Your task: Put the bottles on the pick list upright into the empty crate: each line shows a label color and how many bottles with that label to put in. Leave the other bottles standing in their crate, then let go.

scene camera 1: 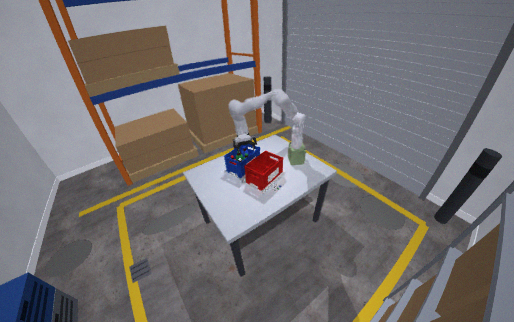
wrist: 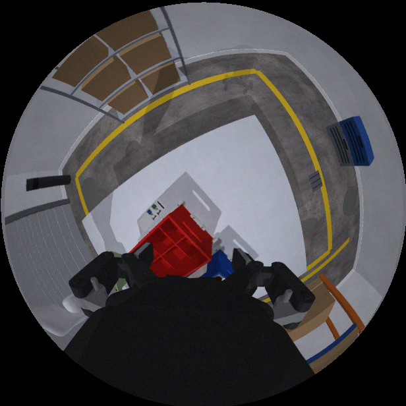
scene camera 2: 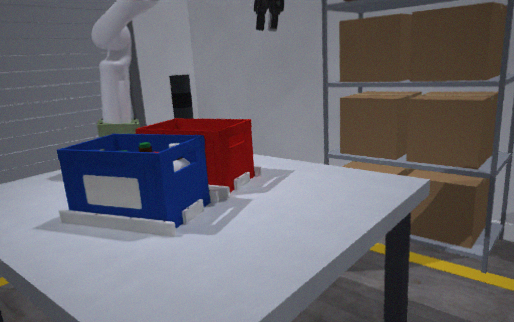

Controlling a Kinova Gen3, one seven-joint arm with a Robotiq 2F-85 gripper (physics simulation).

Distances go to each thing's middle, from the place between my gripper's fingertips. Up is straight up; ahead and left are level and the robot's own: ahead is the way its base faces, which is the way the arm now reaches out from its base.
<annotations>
Now: hand 8 cm past the white crate strip [scene camera 2: 158, 227], 43 cm to the left of it and 40 cm above it.
</annotations>
